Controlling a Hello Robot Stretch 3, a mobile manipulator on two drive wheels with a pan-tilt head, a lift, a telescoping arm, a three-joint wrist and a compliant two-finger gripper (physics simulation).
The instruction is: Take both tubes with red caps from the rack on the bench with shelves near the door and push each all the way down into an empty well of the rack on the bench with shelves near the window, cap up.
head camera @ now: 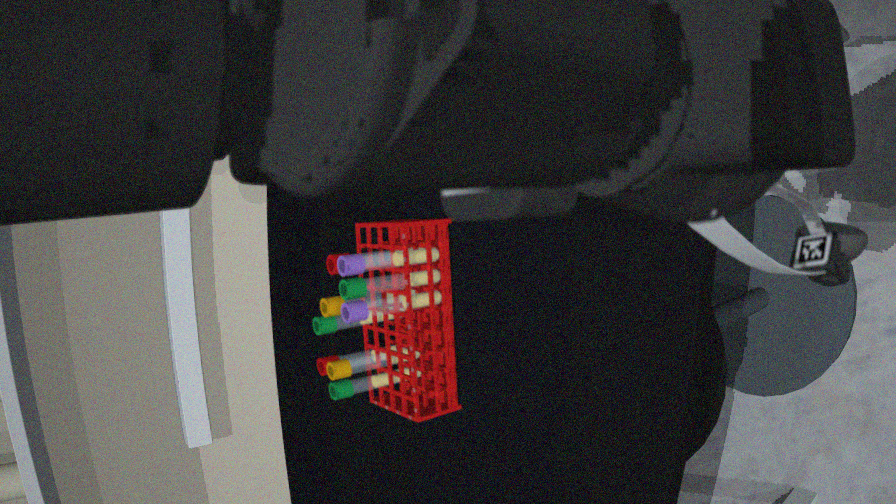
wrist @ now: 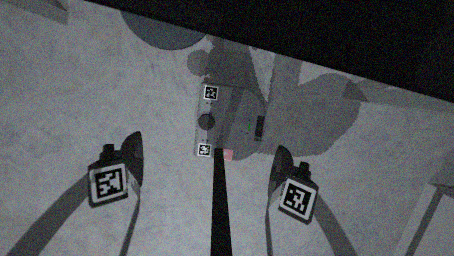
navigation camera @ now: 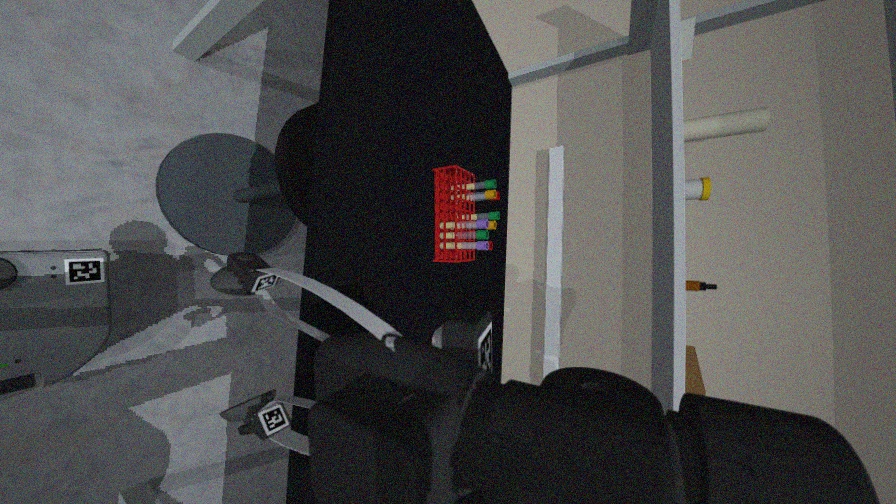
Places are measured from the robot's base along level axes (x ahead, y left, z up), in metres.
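Pixels of known places: gripper, fingertip midpoint: (wrist: 209, 156) (navigation camera: 235, 338); robot's base, link origin: (wrist: 208, 116).
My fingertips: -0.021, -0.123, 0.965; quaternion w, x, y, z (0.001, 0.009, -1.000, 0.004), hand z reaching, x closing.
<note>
Ahead of a thing's pixels: the offset from my fingertips to its top centre, as dx, dy, dz. "spot": to the spot under its first point. Level surfaces: height alone.
A red rack {+0.138, -0.434, +0.007} (head camera: 448, 351) (navigation camera: 437, 216) stands on a black bench {dz -0.050} (head camera: 563, 351) (navigation camera: 388, 112) and holds several tubes with red, purple, green and yellow caps. One red cap {spot: +0.072, -0.421, +0.069} (head camera: 331, 263) shows partly behind a purple cap; another red cap (head camera: 322, 365) is beside a yellow cap near the rack's other end. Slivers of red also show in the navigation view. Several wells look empty. My gripper (navigation camera: 247, 347) (wrist: 209, 156) is open and empty, out over the floor beside the bench and apart from the rack. In the head view one finger shows. No door or window shows.
A round grey seat {spot: +0.344, -0.278, -0.934} (head camera: 808, 338) (navigation camera: 200, 188) stands beside the bench, near my gripper. A shelf edge (navigation camera: 667, 188) runs beyond the rack, with a yellow-capped container {spot: +0.194, -0.677, +0.440} (navigation camera: 694, 188) on the shelf. A white strip (head camera: 185, 325) (navigation camera: 554, 250) is behind the rack. My base (wrist: 225, 120) is below the wrist.
</note>
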